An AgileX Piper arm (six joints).
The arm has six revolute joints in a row. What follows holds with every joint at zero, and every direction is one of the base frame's. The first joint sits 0.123 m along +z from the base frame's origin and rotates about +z. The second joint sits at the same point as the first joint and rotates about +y. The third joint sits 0.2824 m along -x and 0.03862 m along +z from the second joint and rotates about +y. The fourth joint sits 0.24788 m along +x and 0.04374 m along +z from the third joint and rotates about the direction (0.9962, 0, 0.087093). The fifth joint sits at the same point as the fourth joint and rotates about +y. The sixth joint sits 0.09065 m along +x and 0.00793 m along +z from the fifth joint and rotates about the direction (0.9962, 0, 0.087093). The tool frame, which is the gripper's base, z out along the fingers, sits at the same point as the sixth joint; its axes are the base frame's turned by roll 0, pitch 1.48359 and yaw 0 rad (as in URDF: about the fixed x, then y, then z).
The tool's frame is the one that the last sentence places.
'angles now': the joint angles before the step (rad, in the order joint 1, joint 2, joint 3, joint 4, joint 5, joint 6). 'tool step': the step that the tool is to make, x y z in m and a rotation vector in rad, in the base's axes. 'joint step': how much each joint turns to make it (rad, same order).
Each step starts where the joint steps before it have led.
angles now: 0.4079, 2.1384, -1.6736, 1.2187, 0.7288, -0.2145
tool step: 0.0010, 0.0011, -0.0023, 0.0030, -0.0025, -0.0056
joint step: 0.0020, 0.0061, 0.0000, 0.0122, -0.0093, -0.0103
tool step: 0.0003, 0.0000, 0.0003, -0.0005, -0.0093, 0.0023
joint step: -0.0002, 0.0001, -0.0004, 0.0041, -0.0020, -0.0118
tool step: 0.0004, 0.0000, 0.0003, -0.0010, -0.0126, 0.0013
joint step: 0.0001, -0.0002, 0.0003, 0.0059, -0.0047, -0.0157
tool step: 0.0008, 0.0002, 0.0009, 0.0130, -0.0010, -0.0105
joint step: -0.0001, 0.0000, 0.0005, 0.0198, -0.0071, -0.0069
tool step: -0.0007, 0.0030, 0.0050, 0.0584, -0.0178, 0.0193
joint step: 0.0001, 0.0002, -0.0006, 0.0899, 0.0237, -0.0717
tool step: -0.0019, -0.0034, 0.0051, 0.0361, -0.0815, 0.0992
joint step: -0.0187, 0.0000, 0.0000, 0.0675, 0.0917, -0.1542
